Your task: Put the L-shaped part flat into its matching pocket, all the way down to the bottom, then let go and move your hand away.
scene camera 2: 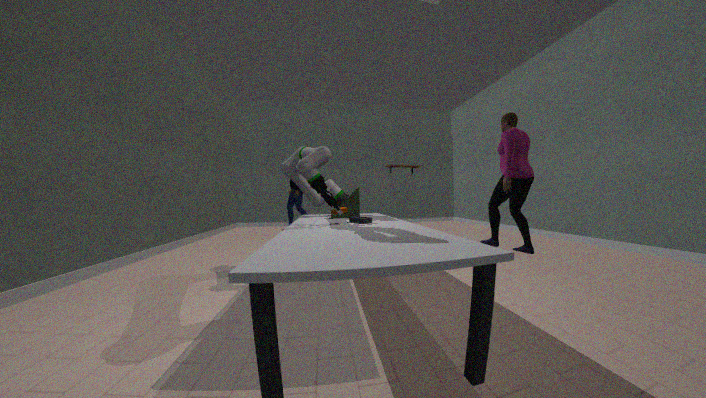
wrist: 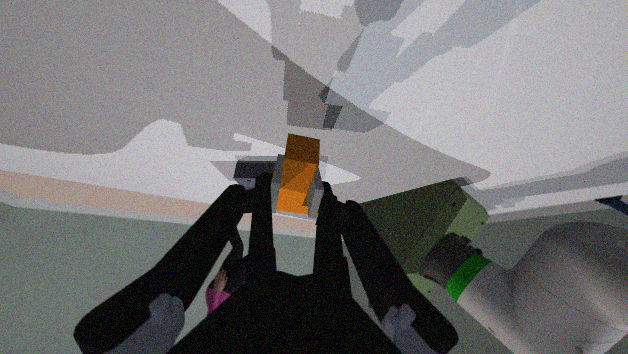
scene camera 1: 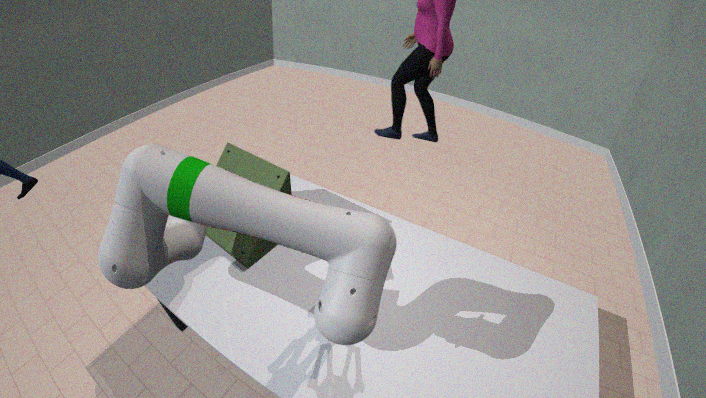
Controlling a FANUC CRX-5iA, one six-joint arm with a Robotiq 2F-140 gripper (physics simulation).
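Seen in the pictures: gripper, fingertip midpoint: [scene camera 2: 339, 213] [wrist: 295, 169]; arm's base at its link origin: [scene camera 2: 343, 201] [wrist: 438, 254].
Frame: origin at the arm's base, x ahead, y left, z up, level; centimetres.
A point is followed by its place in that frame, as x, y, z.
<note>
The orange part [scene camera 2: 342, 209] @(51.8, -9.3, -4.4) [wrist: 299, 175] @(52.3, -14.7, -4.4) is held between the grey fingertip pads of my gripper [scene camera 2: 336, 207] @(50.9, -10.9, -7.1) [wrist: 295, 169] @(50.9, -10.9, -7.1). It is above the table in scene camera 2, and its L shape cannot be made out. My gripper is shut on it and tilted. A dark block [scene camera 2: 361, 220] @(54.1, 3.2, -11.9) [wrist: 254, 169] @(52.7, 2.3, -12.4), perhaps the one with the pocket, lies on the table, right of the part in scene camera 2 and left of the fingers in the wrist view. Its pocket cannot be made out. In scene camera 1 the arm hides the gripper, part and block.
The green mounting block [scene camera 1: 257, 172] @(5.0, 8.7, 9.2) [scene camera 2: 354, 202] @(17.4, 6.4, -0.8) [wrist: 410, 220] @(16.0, -3.4, -6.8) stands on the white table [scene camera 1: 560, 287] @(120.7, 30.2, -14.2) [scene camera 2: 350, 257] @(124.5, -18.1, -14.2) [wrist: 550, 95] @(29.6, -30.1, -14.2) beside the arm. Arm shadows cross the table. A person in pink [scene camera 1: 434, 30] [scene camera 2: 516, 155] [wrist: 216, 300] stands beyond it. Another person's leg [scene camera 1: 20, 177] shows at the left.
</note>
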